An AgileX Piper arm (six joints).
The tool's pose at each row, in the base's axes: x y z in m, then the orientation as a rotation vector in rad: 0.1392, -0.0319, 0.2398, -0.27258, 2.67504, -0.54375; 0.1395, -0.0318, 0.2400, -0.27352, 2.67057, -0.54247; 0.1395, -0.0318, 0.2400, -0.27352, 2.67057, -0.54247; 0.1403, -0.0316, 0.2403, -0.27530, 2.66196, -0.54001; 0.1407, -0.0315, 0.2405, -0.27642, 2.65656, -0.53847; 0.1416, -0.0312, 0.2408, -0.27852, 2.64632, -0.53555; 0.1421, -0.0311, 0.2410, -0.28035, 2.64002, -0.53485; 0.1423, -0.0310, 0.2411, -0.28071, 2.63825, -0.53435; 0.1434, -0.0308, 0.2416, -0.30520, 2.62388, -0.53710; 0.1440, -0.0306, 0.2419, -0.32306, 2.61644, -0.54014; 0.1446, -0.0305, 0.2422, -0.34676, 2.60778, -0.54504; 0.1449, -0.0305, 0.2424, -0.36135, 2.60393, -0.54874; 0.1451, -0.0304, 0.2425, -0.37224, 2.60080, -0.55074; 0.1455, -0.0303, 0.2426, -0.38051, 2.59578, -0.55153; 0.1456, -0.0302, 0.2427, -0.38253, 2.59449, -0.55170
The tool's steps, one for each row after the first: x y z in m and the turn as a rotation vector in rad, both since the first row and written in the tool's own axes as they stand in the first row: -0.0004, 0.0000, -0.0001, 0.00000, -0.00464, 0.00000; -0.0004, 0.0000, -0.0001, 0.00000, -0.00464, 0.00000; -0.0012, -0.0001, -0.0001, 0.00000, -0.01356, 0.00000; -0.0017, -0.0001, -0.0001, 0.00000, -0.01916, 0.00000; -0.0027, 0.0000, -0.0001, 0.00000, -0.02977, 0.00000; -0.0032, -0.0001, -0.0001, 0.00065, -0.03607, -0.00058; -0.0035, -0.0001, -0.0001, 0.00066, -0.03790, -0.00058; -0.0047, -0.0002, -0.0001, 0.00198, -0.05223, -0.01712; -0.0054, -0.0002, -0.0002, 0.00296, -0.05941, -0.02971; -0.0061, -0.0003, -0.0003, 0.00456, -0.06739, -0.04675; -0.0064, -0.0004, -0.0003, 0.00566, -0.07063, -0.05751; -0.0066, -0.0004, -0.0003, 0.00602, -0.07344, -0.06540; -0.0071, -0.0004, -0.0003, 0.00639, -0.07824, -0.07109; -0.0072, -0.0003, -0.0004, 0.00648, -0.07948, -0.07247
